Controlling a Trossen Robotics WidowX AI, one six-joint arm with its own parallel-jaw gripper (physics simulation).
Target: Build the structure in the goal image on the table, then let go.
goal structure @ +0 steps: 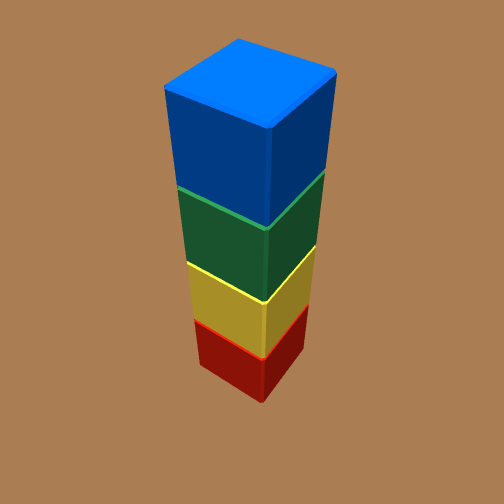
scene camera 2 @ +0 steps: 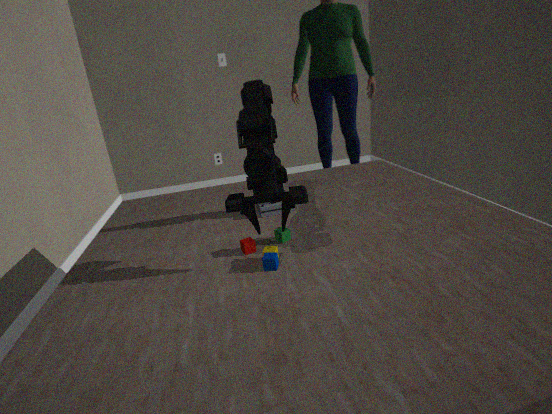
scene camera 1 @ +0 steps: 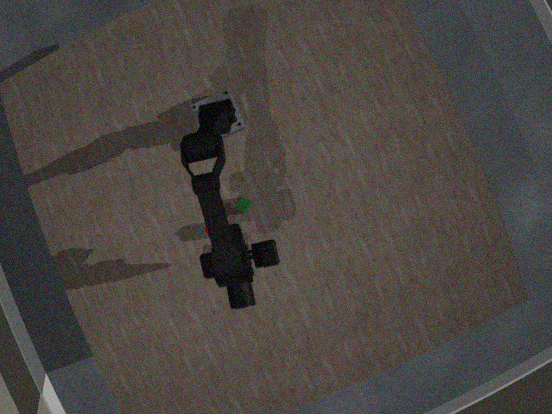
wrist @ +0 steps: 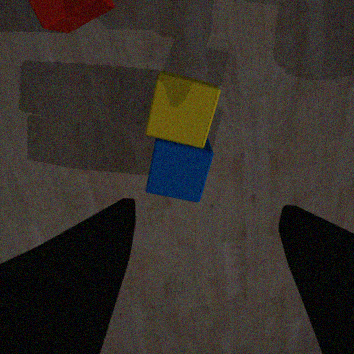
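Note:
A blue cube [scene camera 2: 270, 262] [wrist: 179, 171] and a yellow cube [scene camera 2: 270, 249] [wrist: 183, 110] are side by side in the wrist view, edges meeting; in scene camera 2 the yellow one shows behind the blue one. A red cube [scene camera 1: 207, 230] [scene camera 2: 248, 246] [wrist: 70, 12] is apart from them, mostly hidden by the arm in scene camera 1. A green cube [scene camera 1: 243, 204] [scene camera 2: 282, 235] is also apart, nearer the arm's base. My gripper [scene camera 2: 272, 232] [wrist: 208, 213] is open and empty, above the cubes' level. In scene camera 1 the arm hides its fingers and the blue and yellow cubes.
The arm's base plate [scene camera 1: 234, 132] [scene camera 2: 270, 209] is behind the cubes. Shadows of the arm and cubes cross the wood-patterned surface [scene camera 1: 380, 200] [scene camera 2: 350, 310]. A person [scene camera 2: 334, 50] in a green top is in the background by the walls.

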